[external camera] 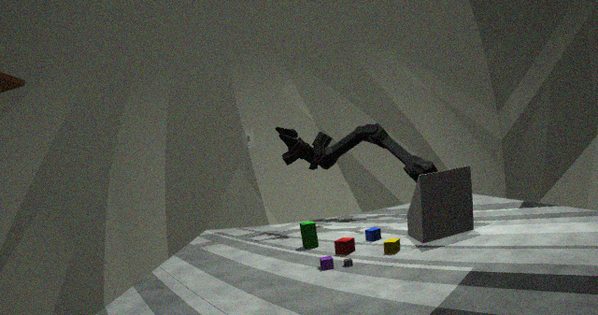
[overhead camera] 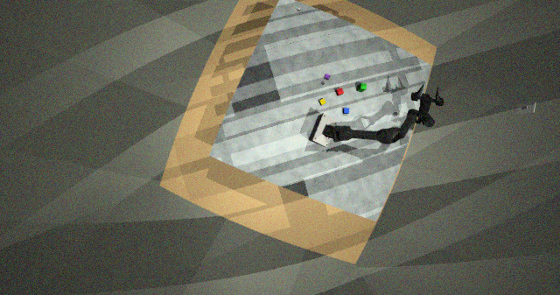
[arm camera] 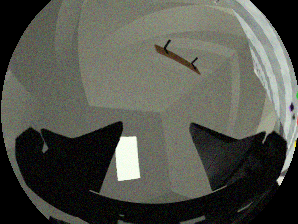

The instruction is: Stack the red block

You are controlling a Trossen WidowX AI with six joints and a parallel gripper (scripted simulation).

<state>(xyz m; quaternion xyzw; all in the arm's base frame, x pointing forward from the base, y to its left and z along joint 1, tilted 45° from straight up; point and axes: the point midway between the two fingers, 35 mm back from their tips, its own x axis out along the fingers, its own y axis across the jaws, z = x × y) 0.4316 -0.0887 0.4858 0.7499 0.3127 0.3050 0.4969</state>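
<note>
My gripper tip is now 18 cm past the red block, 40 cm to the right of it and 38 cm above it. From my gripper tip the other things lie so: blue cube 28 cm behind, 31 cm to the left, 38 cm below; then yellow cube 30 cm behind, 48 cm to the left, 38 cm below; then purple cube 12 cm behind, 53 cm to the left, 38 cm below.
</note>
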